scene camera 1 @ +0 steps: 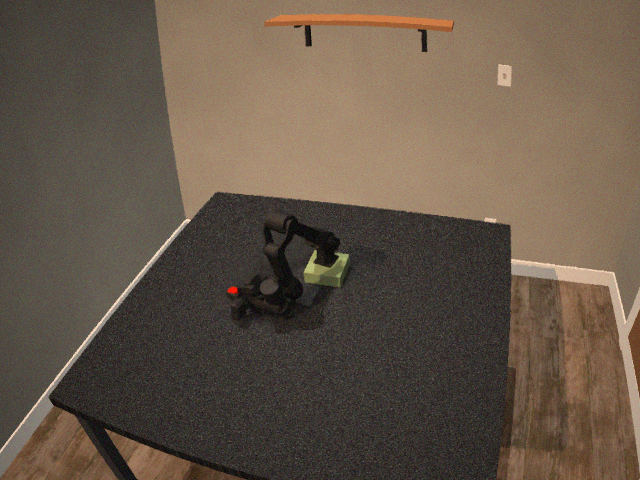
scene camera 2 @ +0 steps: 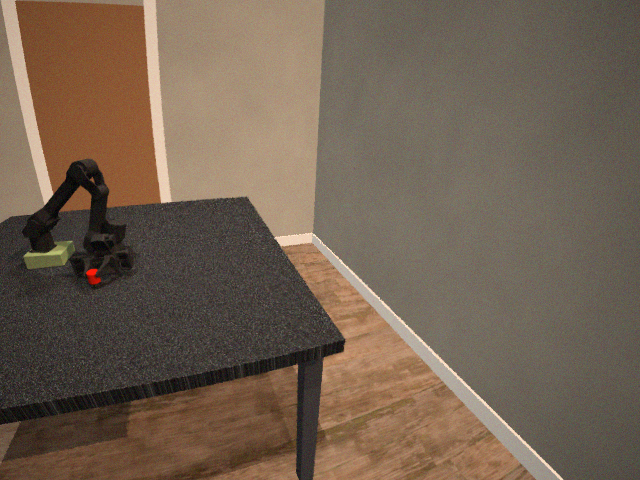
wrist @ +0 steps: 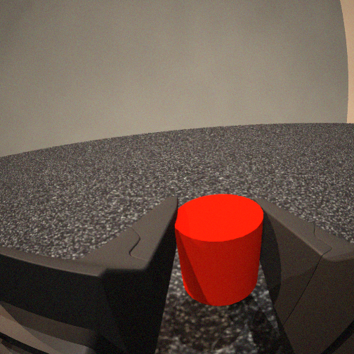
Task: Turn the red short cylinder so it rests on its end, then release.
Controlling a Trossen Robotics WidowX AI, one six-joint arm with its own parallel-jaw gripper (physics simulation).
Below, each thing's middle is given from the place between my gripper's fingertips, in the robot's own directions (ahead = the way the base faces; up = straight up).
Scene:
Now: hand 2 cm to the right of the red short cylinder (wrist: pixel 218 237) and 1 cm above it.

